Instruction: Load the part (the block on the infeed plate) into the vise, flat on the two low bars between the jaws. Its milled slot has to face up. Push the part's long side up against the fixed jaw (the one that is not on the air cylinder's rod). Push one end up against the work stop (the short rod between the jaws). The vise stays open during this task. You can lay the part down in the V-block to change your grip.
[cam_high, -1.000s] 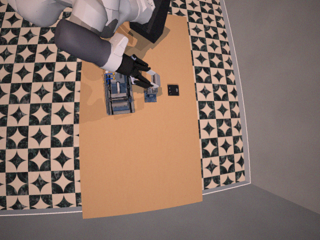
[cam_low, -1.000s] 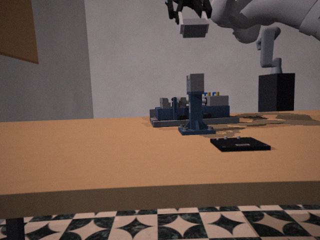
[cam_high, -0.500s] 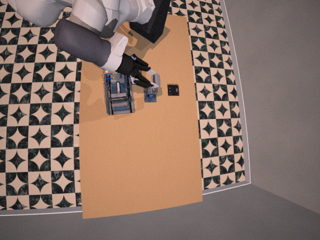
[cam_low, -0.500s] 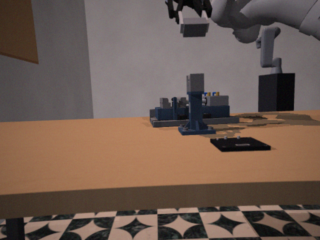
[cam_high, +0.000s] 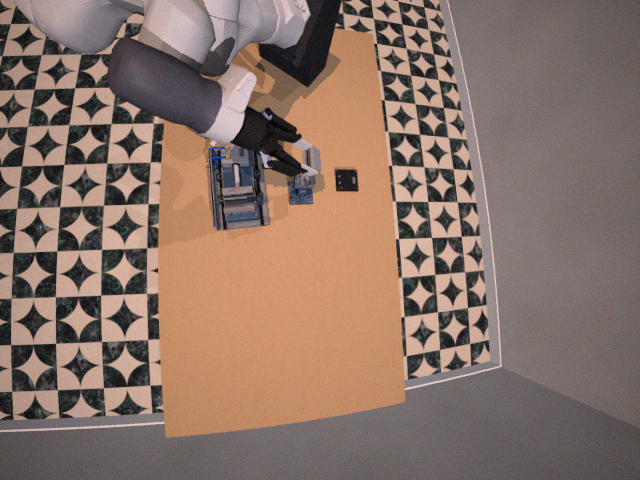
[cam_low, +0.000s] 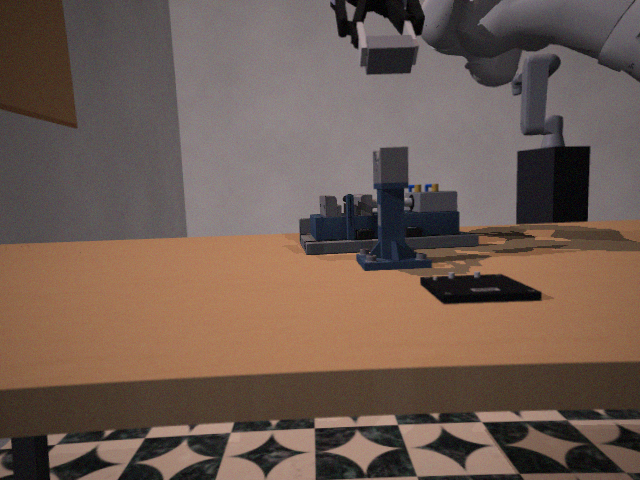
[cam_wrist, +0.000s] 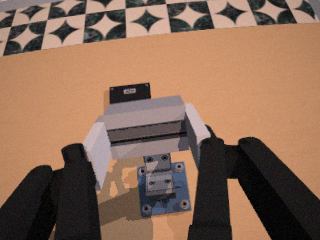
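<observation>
The fixed jaw lies 23 cm below my hand and 22 cm to the right of it. The rest, counted from my hand: work stop (21 cm below, 16 cm to the right, 1 cm behind); part (1 cm to the left, 1 cm below); air cylinder rod (23 cm below, 18 cm to the right, 11 cm behind).
</observation>
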